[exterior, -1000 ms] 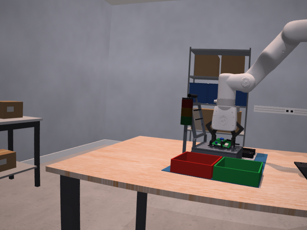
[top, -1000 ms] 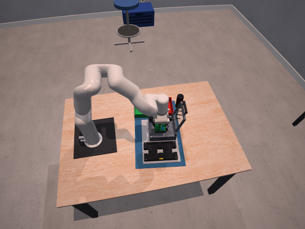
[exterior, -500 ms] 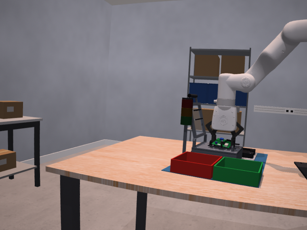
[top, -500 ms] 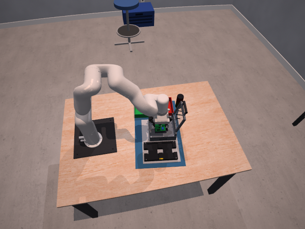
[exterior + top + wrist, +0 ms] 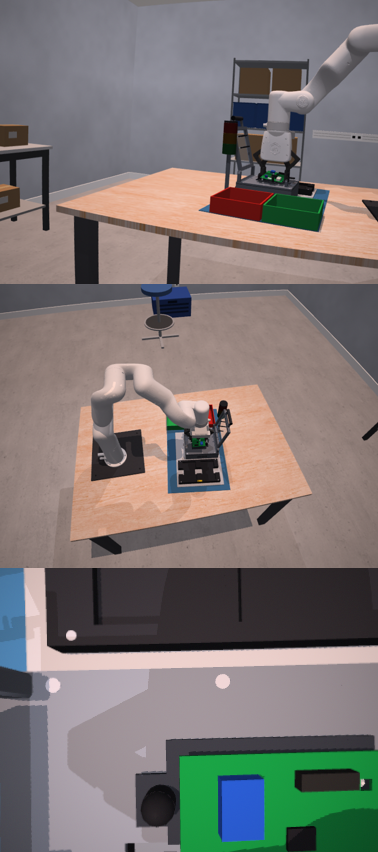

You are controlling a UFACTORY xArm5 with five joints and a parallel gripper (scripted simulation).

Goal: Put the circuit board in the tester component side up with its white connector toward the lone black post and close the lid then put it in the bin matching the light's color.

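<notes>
My gripper is now right at the green circuit board. The rest, counted from my hand: red bin 200 mm to the left, 70 mm below, 60 mm ahead; then lid 120 mm ahead, 100 mm above, 10 mm to the right; then green bin 210 mm to the left, 90 mm behind, 70 mm below.
</notes>
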